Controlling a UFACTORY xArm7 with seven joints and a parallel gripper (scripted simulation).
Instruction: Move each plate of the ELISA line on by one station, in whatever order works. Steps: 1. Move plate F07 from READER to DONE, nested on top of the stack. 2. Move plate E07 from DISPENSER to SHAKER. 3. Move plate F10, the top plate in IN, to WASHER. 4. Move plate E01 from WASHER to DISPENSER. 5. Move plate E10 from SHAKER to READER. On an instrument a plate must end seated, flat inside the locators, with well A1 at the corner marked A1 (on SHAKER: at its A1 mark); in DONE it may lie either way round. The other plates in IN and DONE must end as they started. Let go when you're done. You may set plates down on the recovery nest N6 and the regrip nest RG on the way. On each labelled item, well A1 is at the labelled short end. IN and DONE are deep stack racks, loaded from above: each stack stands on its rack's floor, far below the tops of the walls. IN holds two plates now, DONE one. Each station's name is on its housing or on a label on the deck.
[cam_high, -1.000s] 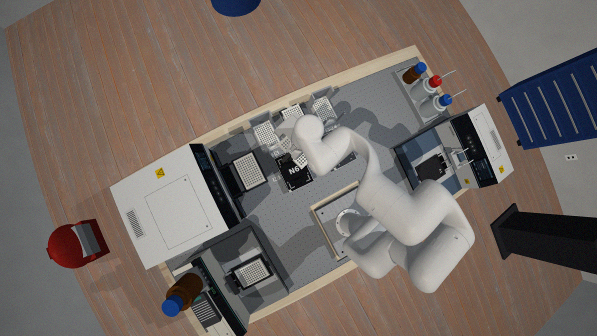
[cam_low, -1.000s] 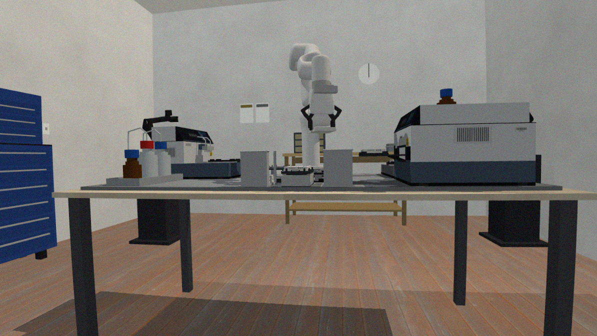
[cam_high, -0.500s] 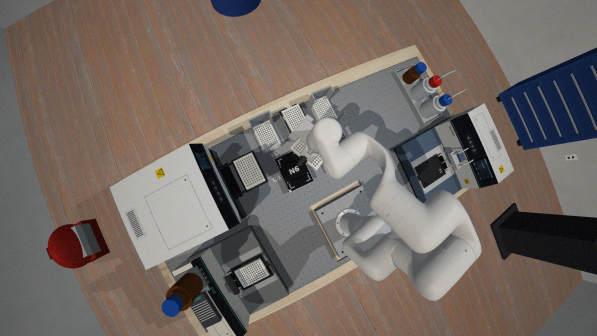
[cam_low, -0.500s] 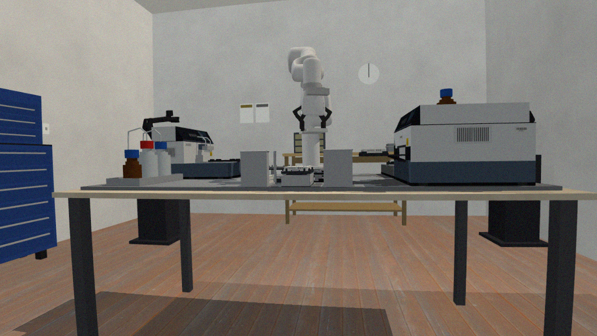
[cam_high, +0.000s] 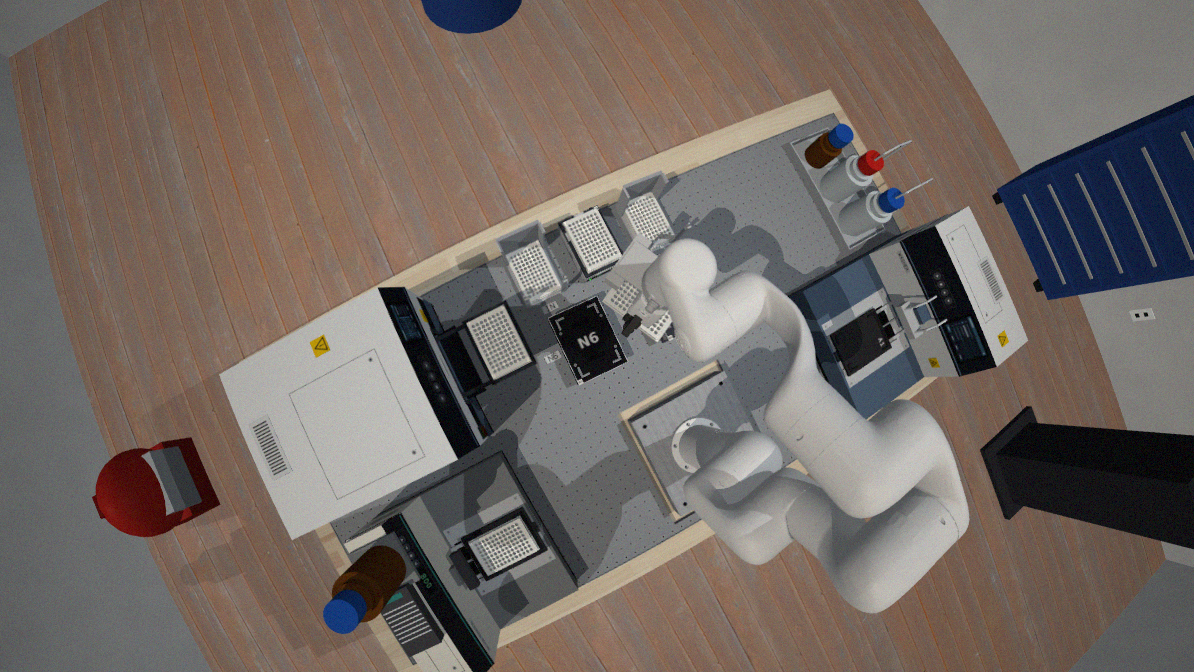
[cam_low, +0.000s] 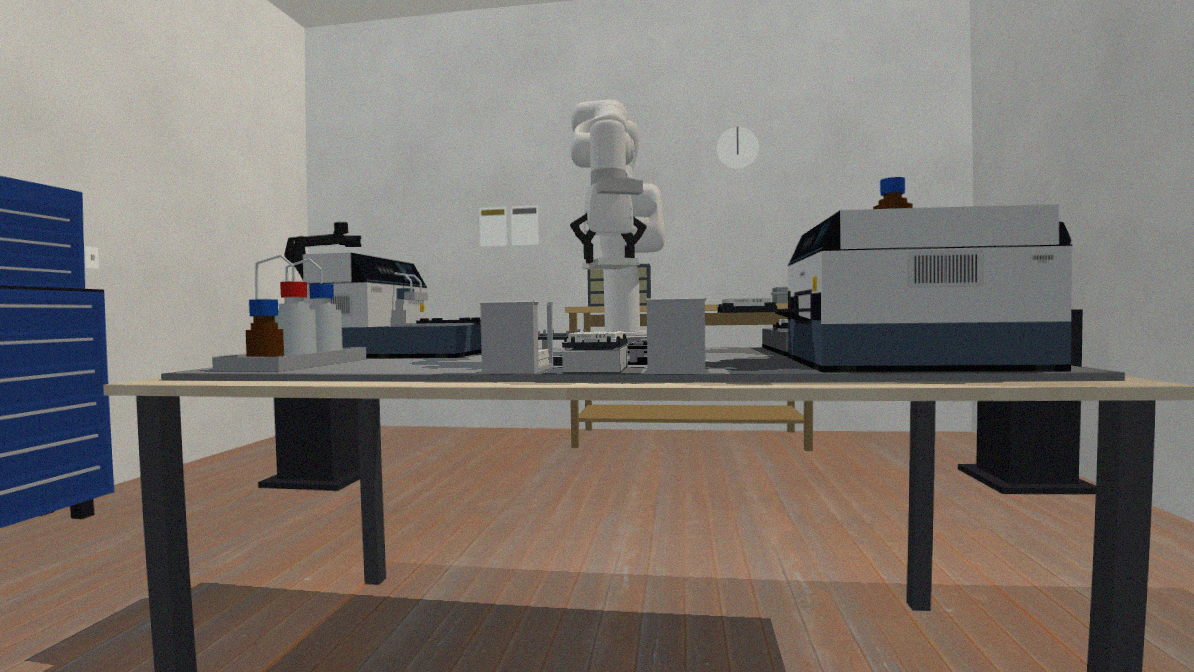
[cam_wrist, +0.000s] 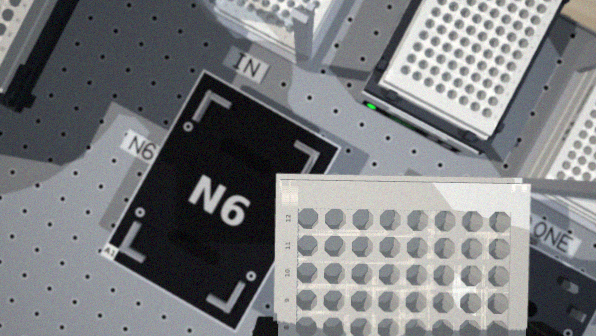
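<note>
Right now my hand is 48 cm to the left of the washer nest, 32 cm past it and 13 cm above it. From my hand the other things lie so: black recovery nest N6: 19 cm below, 10 cm to the left, 1 cm behind; regrip nest RG: 17 cm below, 11 cm to the right, 1 cm behind; A1 mark: 16 cm below, 9 cm behind, 6 cm to the right.
</note>
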